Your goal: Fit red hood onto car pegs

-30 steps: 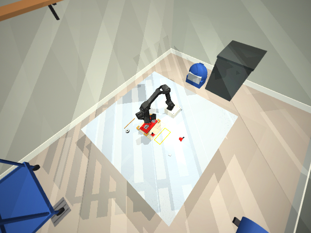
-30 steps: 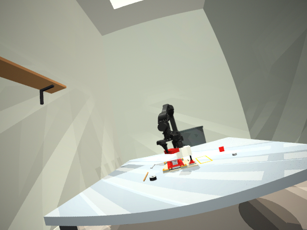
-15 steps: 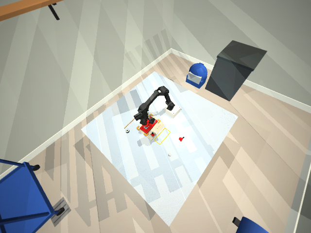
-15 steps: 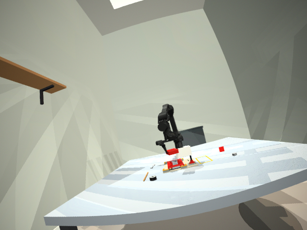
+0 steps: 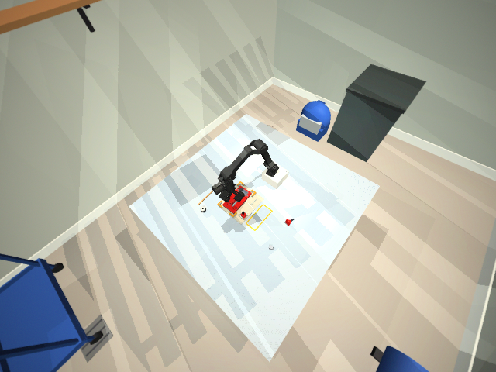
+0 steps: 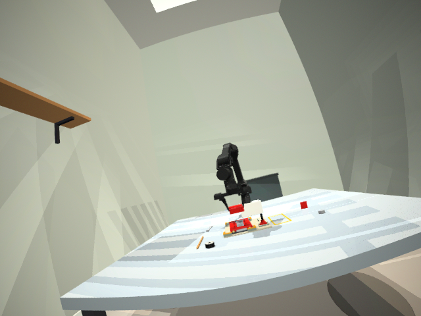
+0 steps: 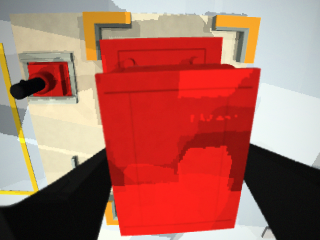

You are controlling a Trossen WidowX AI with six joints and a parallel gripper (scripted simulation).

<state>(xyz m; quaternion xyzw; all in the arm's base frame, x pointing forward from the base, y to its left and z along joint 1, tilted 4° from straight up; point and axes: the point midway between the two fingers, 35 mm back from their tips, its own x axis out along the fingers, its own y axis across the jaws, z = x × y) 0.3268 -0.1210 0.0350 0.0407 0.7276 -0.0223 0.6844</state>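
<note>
Now: gripper tip 8 cm above the grey engine block and 1 cm to the right of it. Round my gripper tip: pencil: 20 cm to the right, 10 cm below, 6 cm ahead; then red hood: 1 cm above.
</note>
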